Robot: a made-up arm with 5 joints. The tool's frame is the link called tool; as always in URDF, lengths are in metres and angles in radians.
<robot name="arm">
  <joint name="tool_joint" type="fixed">
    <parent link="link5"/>
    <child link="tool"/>
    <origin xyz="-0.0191 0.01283 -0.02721" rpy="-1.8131 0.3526 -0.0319"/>
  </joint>
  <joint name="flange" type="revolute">
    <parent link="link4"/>
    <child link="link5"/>
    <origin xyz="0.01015 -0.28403 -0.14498" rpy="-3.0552 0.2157 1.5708"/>
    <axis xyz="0 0 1"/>
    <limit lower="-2.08" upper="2.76" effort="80" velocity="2.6"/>
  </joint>
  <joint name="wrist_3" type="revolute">
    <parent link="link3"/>
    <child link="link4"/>
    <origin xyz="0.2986 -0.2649 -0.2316" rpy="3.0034 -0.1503 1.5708"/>
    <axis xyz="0 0 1"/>
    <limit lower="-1.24" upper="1.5" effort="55" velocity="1.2"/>
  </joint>
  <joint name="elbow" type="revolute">
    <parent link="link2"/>
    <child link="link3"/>
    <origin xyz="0.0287 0.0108 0.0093" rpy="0 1.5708 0"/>
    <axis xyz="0 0 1"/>
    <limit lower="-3.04" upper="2.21" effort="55" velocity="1.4"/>
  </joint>
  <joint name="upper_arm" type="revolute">
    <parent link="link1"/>
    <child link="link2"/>
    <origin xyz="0.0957 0.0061 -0.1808" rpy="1.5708 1.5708 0"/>
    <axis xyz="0 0 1"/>
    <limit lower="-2.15" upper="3.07" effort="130" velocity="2.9"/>
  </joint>
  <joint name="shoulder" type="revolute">
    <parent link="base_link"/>
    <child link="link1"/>
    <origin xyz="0.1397 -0.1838 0.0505" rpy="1.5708 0 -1.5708"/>
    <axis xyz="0 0 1"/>
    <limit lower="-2" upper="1.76" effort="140" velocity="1.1"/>
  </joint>
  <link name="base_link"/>
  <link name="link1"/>
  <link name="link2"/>
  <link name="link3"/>
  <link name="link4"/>
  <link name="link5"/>
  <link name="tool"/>
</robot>
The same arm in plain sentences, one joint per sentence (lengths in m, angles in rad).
The arm has five revolute joints in a row. What follows holds with every joint at zero, and every direction is one of the base frame's.
The first joint is mounted 0.1397 m along +x and 0.1838 m along -y and 0.0505 m along +z from the base frame's origin and rotates about -x, from -2 to 1.76 rad.
The second joint is mounted 0.1808 m along +x and 0.0957 m along -y and 0.0061 m along +z from the first joint and rotates about -z, from -2.15 to 3.07 rad.
The third joint is mounted 0.0287 m along +x and 0.0108 m along -y and 0.0093 m along -z from the second joint and rotates about +x, from -3.04 to 2.21 rad.
The fourth joint is mounted 0.2316 m along -x and 0.2649 m along +y and 0.2986 m along +z from the third joint and rotates about the direction (-0.979308, -0.148301, 0.137701), from -1.24 to 1.5 rad.
The fifth joint is mounted 0.1048 m along +x and 0.0056 m along +y and 0.3013 m along -z from the fourth joint and rotates about the direction (0.911077, 0.225194, -0.345291), from -2.08 to 2.76 rad.
The tool frame, which is the frame that the pose is given for, is mounted 0.0284 m along -x and 0.0196 m along -y and 0.0089 m along -z from the fifth joint; its axes are the base frame's turned by roll -1.5094, pitch -1.5707 and yaw 3.0803 rad (as in URDF: about the fixed x, then y, then z).

